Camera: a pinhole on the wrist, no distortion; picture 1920 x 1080 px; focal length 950.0 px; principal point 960.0 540.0 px. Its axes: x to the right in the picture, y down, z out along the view. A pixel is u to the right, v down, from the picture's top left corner.
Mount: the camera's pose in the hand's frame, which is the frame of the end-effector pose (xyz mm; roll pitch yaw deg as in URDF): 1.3 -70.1 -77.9 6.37 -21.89 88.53
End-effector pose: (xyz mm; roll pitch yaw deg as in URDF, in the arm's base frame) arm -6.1 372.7 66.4 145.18 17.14 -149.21
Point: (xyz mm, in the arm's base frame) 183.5 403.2 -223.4
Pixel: 819 876
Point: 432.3 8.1 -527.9
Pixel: outside the picture
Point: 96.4 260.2 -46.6
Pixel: 380 601
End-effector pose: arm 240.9 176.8 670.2 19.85 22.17 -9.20
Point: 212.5 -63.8 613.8
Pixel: 315 458
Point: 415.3 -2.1 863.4
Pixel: 1388 337
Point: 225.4 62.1 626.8
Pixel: 783 454
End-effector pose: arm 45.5 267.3 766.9 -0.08 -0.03 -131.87
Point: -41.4 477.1 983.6
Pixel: 906 940
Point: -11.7 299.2 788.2
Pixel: 1412 509
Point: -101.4 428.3 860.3
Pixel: 630 734
